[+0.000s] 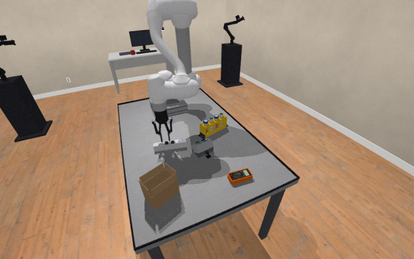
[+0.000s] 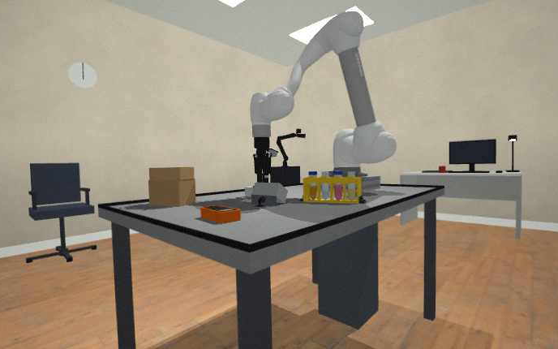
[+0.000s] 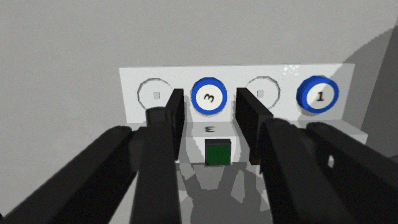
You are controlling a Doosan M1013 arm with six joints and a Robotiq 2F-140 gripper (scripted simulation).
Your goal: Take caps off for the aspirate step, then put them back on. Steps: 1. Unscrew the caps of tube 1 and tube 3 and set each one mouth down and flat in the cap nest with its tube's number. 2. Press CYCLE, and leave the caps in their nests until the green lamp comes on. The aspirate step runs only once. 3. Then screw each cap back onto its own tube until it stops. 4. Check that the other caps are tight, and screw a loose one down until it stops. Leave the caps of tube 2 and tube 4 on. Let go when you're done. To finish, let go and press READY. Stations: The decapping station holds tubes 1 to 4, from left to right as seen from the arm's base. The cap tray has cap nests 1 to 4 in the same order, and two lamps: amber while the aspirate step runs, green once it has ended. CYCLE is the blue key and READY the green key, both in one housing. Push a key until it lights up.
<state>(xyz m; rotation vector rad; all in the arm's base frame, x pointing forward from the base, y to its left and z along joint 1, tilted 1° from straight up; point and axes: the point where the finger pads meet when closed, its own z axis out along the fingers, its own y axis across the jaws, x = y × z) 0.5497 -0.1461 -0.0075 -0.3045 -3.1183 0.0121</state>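
The blue key is 13 cm ahead of my hand and 23 cm to the left of it. From my hand the other things lie so: green key (14 cm ahead, 18 cm to the left); orange multimeter (46 cm ahead, 31 cm to the left, 5 cm below); grey key housing (16 cm ahead, 20 cm to the left, 2 cm below).
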